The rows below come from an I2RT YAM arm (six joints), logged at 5 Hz.
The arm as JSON. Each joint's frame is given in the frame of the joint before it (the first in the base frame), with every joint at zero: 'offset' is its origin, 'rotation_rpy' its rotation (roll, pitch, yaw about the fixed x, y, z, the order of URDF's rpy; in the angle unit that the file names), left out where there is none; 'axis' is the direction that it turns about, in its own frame. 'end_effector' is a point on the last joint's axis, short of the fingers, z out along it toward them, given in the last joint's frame.
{
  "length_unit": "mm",
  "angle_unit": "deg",
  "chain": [
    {
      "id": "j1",
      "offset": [
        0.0,
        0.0,
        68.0
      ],
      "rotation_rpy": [
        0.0,
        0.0,
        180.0
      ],
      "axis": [
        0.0,
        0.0,
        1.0
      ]
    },
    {
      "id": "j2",
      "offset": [
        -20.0,
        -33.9,
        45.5
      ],
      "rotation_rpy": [
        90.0,
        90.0,
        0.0
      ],
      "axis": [
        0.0,
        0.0,
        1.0
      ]
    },
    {
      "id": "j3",
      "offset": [
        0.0,
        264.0,
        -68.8
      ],
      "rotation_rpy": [
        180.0,
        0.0,
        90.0
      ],
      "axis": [
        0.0,
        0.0,
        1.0
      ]
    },
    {
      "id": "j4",
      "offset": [
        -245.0,
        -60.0,
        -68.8
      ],
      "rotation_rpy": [
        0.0,
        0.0,
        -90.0
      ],
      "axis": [
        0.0,
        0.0,
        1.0
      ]
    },
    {
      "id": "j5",
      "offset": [
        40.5,
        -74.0,
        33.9
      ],
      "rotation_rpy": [
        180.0,
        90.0,
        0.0
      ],
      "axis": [
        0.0,
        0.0,
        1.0
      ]
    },
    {
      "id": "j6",
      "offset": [
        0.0,
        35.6,
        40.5
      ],
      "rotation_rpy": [
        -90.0,
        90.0,
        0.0
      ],
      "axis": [
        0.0,
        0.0,
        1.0
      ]
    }
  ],
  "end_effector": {
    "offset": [
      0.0,
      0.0,
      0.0
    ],
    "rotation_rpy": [
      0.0,
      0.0,
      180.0
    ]
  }
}
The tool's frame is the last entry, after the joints.
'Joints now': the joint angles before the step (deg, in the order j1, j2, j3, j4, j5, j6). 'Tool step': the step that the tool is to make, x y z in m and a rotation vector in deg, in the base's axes. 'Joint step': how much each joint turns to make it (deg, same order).
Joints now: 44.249, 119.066, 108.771, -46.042, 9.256, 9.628
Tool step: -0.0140, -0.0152, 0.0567, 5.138, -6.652, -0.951
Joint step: -0.041, -6.946, 0.629, 0.753, 1.314, 0.133
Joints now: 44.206, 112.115, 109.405, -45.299, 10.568, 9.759
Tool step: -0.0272, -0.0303, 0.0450, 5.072, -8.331, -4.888
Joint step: 0.045, -10.857, -6.736, 4.971, 5.072, 1.859
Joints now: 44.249, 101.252, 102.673, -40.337, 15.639, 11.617
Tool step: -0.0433, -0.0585, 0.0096, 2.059, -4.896, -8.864
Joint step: -1.309, -16.355, -16.631, 4.188, 7.170, 3.213
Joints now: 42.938, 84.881, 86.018, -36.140, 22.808, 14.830
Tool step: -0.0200, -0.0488, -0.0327, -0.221, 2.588, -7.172
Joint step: -4.351, -10.230, -14.773, 1.176, 1.354, 3.169
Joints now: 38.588, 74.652, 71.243, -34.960, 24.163, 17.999
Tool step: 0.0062, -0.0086, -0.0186, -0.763, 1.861, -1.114
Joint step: -2.299, -0.052, -3.672, 1.828, -1.250, -0.374
